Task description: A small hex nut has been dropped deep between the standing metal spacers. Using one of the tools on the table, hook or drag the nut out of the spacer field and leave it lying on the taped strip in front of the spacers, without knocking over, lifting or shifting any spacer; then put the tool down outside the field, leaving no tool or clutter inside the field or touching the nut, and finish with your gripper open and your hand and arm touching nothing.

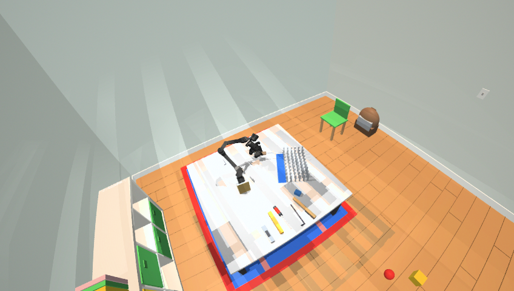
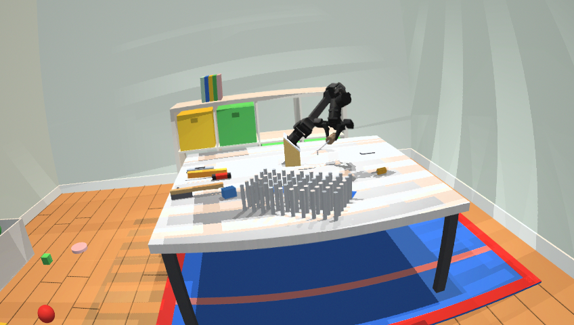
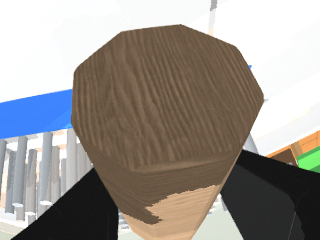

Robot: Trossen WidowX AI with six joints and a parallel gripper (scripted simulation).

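The blue taped strip is 150 mm ahead of my gripper tip, 110 mm to the right of it and 180 mm below it. Round my gripper tip: blue block: 150 mm ahead, 470 mm to the right, 160 mm below; then yellow-handled tool: 10 mm behind, 240 mm to the left, 170 mm below; then wooden-handled hook tool: 90 mm ahead, 40 mm to the right.
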